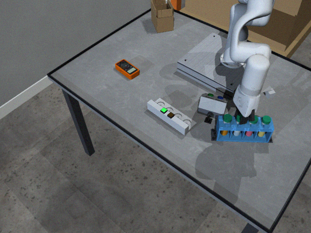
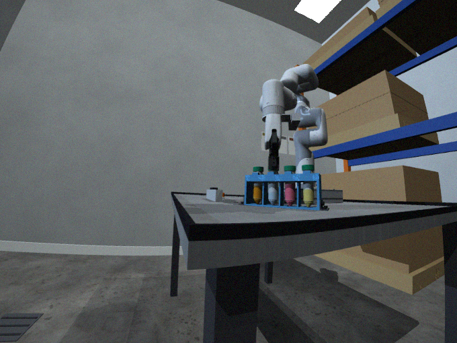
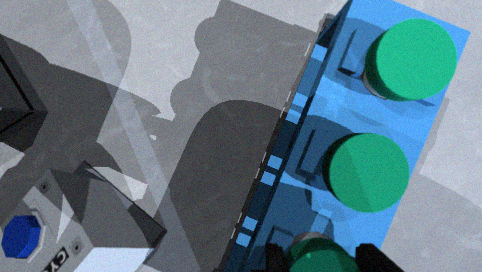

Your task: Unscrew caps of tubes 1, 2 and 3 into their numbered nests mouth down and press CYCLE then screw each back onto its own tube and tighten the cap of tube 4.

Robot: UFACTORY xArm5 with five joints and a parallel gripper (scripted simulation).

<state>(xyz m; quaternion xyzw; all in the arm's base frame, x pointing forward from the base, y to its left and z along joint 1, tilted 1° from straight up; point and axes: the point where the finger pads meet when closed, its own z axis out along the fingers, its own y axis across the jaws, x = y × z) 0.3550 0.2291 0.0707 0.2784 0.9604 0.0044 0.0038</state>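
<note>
Now: the threaded neck 2 cm below my hand. From my hand the other things lie so: green key: 19 cm to the right, 8 cm behind, 6 cm below; blue key: 14 cm to the right, 9 cm behind, 6 cm below; key housing: 16 cm to the right, 8 cm below, 7 cm behind.
</note>
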